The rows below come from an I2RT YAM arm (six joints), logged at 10 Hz.
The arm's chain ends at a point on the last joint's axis. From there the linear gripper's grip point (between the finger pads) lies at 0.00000 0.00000 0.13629 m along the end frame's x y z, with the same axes.
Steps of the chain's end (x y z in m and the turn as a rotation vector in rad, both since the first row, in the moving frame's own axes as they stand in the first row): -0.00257 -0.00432 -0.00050 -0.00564 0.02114 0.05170; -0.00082 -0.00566 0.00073 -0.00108 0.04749 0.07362; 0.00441 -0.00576 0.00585 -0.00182 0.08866 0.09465; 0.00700 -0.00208 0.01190 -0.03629 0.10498 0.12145; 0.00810 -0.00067 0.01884 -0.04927 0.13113 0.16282; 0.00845 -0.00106 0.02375 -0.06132 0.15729 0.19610; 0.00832 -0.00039 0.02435 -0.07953 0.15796 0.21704
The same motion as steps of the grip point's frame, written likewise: 0.00029 -0.00348 -0.00053 -0.00564 0.02114 0.05170; 0.00564 -0.00527 0.00058 -0.00108 0.04749 0.07362; 0.01645 -0.00494 0.00531 -0.00182 0.08866 0.09465; 0.02094 0.00371 0.01106 -0.03629 0.10498 0.12145; 0.02529 0.00744 0.01751 -0.04927 0.13113 0.16282; 0.02883 0.00929 0.02182 -0.06132 0.15729 0.19610; 0.02840 0.01263 0.02223 -0.07953 0.15796 0.21704
